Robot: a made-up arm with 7 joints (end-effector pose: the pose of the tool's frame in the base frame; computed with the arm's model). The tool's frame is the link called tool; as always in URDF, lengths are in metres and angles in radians.
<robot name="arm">
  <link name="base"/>
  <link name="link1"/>
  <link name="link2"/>
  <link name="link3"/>
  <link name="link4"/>
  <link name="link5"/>
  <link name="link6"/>
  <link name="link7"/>
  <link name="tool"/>
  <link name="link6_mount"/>
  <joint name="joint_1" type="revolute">
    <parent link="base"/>
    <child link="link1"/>
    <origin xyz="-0.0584 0.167 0.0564" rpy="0 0 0"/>
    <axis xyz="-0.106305 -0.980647 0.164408"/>
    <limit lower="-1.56" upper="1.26"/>
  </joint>
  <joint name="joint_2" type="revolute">
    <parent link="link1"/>
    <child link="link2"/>
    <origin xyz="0.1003 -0.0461 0.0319" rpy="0 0 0"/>
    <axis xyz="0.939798 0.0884 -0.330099"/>
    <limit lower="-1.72" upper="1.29"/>
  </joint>
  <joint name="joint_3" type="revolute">
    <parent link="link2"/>
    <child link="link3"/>
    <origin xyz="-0.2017 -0.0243 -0.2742" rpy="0 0 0"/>
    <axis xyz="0 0 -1"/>
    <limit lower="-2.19" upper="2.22"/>
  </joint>
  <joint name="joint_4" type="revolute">
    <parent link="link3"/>
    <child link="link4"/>
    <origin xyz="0.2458 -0.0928 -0.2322" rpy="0 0 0"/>
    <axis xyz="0 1 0"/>
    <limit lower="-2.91" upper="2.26"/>
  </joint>
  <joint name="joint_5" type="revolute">
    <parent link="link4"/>
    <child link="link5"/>
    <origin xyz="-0.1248 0.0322 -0.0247" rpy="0 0 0"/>
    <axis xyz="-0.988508 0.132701 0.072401"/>
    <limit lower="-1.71" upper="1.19"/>
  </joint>
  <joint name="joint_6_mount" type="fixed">
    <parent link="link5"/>
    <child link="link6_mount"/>
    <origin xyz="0.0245 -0.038 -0.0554" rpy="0 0 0"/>
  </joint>
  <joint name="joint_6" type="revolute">
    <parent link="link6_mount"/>
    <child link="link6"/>
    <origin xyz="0.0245 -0.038 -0.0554" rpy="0 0 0"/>
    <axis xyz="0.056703 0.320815 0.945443"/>
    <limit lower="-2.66" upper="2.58"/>
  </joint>
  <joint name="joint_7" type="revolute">
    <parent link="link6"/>
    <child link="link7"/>
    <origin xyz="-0.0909 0.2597 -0.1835" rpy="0 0 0"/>
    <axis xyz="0 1 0"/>
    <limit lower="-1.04" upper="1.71"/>
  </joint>
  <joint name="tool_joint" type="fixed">
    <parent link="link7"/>
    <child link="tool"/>
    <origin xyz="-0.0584 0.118 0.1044" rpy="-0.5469 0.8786 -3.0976"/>
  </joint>
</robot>
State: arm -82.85 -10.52 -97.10 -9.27 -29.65 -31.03 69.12
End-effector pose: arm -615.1 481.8 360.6 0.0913 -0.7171 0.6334 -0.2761
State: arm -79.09 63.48 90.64 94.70 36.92 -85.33 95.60
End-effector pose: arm -278.8 951.6 187.9 0.4575 0.5970 0.0727 -0.6549
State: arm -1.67 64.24 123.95 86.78 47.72 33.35 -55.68
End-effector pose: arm -221.2 235.0 209.2 0.7868 -0.0833 -0.5585 0.2491
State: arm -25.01 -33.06 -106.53 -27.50 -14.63 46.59 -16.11
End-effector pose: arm -361.6 -430.4 -520.4 0.5737 -0.2621 0.7760 -0.0047
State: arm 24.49 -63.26 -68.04 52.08 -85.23 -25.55 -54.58
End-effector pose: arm -33.9 -21.9 -488.0 0.2770 0.5257 -0.1268 -0.7943
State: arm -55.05 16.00 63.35 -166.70 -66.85 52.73 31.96
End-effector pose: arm -568.5 -170.5 -540.4 0.7758 0.1457 -0.1663 -0.5910
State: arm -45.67 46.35 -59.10 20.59 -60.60 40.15 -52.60
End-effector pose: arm -468.9 492.2 147.0 0.4281 -0.4335 -0.7782 0.1520
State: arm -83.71 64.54 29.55 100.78 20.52 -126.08 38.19
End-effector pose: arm -520.5 827.3 49.8 0.3466 0.8636 0.2762 0.2403
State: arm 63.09 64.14 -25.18 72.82 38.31 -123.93 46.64
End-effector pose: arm 492.1 744.3 59.0 0.2258 -0.5773 -0.2628 0.7394
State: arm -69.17 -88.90 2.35 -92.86 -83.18 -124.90 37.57
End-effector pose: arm 183.7 -38.8 -295.6 0.4418 0.2022 -0.4823 0.7289
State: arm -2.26 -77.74 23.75 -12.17 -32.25 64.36 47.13
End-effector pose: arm -66.2 -593.6 -140.6 0.5288 -0.2552 -0.1475 -0.7959
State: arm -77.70 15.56 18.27 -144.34 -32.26 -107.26 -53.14
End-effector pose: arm -176.4 157.8 105.4 0.4582 -0.7978 0.3689 -0.1323
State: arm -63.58 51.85 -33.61 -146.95 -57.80 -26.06 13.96
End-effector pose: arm -39.8 819.7 -12.1 0.0806 -0.9546 -0.2863 0.0157
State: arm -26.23 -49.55 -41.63 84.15 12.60 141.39 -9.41
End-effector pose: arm 385.6 -126.9 -277.3 0.2975 0.8388 -0.4560 0.0042
